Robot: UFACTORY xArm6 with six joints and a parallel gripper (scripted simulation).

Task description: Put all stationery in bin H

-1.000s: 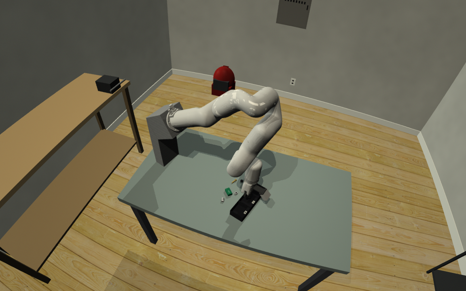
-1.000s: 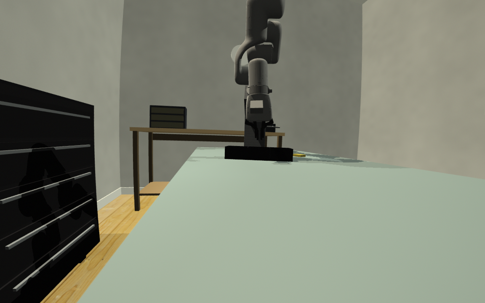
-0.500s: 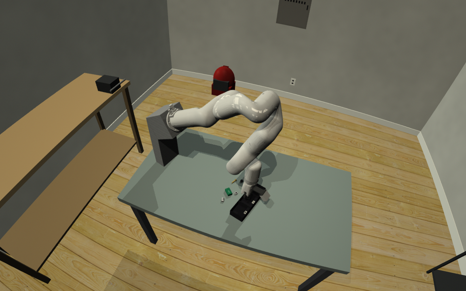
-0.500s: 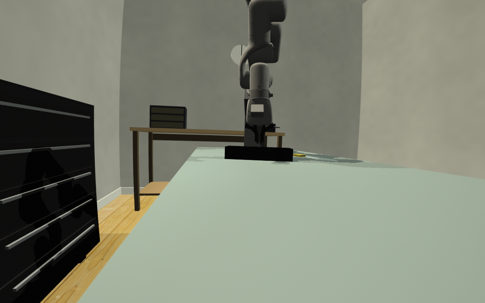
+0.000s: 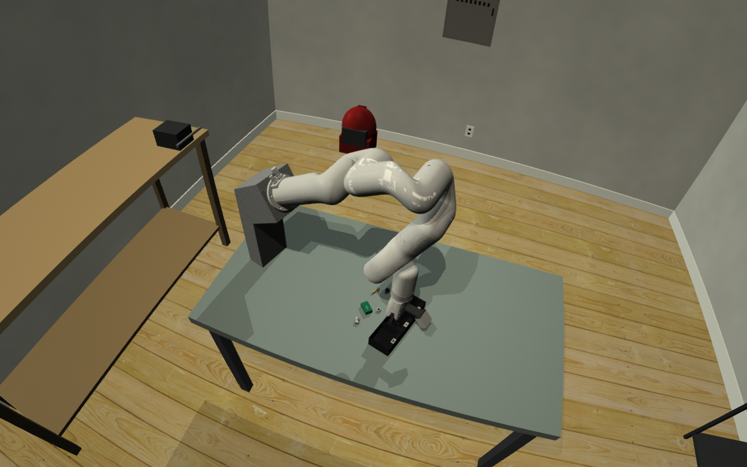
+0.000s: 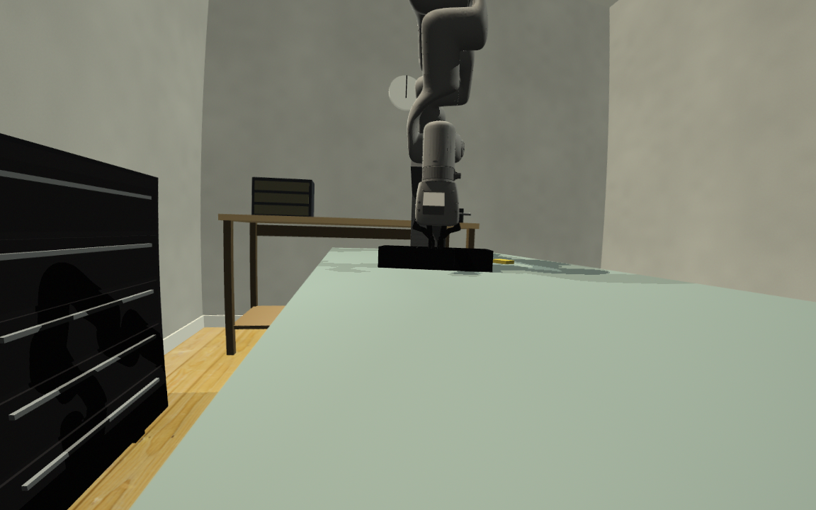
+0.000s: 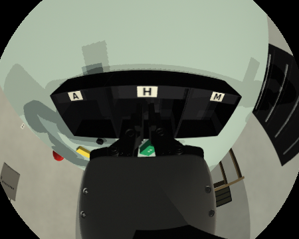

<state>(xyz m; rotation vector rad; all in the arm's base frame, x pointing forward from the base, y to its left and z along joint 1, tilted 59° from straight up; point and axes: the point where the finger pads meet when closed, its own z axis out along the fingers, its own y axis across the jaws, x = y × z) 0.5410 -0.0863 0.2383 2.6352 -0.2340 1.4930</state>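
The bin rack lies 20 mm below my hand and 10 mm ahead of it. Also, from my hand: small white piece: 140 mm behind, 40 mm below, 20 mm to the right; then green block: 130 mm behind, 50 mm to the left, 40 mm below; then white ring: 80 mm behind, 50 mm to the left, 40 mm below.
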